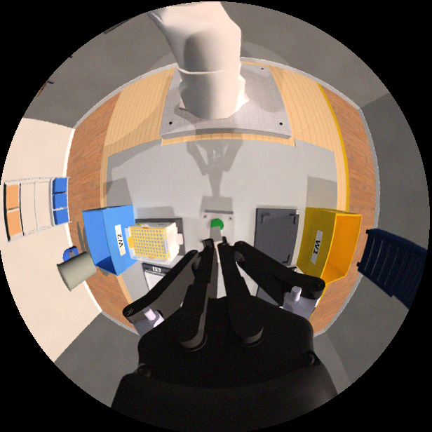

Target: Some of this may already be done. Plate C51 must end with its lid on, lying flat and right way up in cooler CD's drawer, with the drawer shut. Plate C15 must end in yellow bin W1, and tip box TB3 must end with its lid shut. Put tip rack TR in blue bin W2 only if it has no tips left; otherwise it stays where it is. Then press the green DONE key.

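Note:
My gripper (216, 234) is shut and empty, its fingertips over the key panel, close to the green DONE key (216, 224). Whether they touch it I cannot tell. A pale box with a yellow, dotted top (150, 242) stands on a dark pad beside blue bin W2 (106, 237); its label does not show, so I cannot tell whether it is TR or TB3, nor whether the dots are tips or holes. Yellow bin W1 (311, 240) stands at the right; its floor is partly hidden. Plates C51 and C15 and cooler CD's drawer cannot be made out.
A dark pad with corner brackets (276, 235) lies left of the yellow bin. A pale, labelled unit (155, 277) is partly behind my left finger linkage. The robot base plate (225, 127) is at the top. A dark blue slatted object (392, 262) is at the far right.

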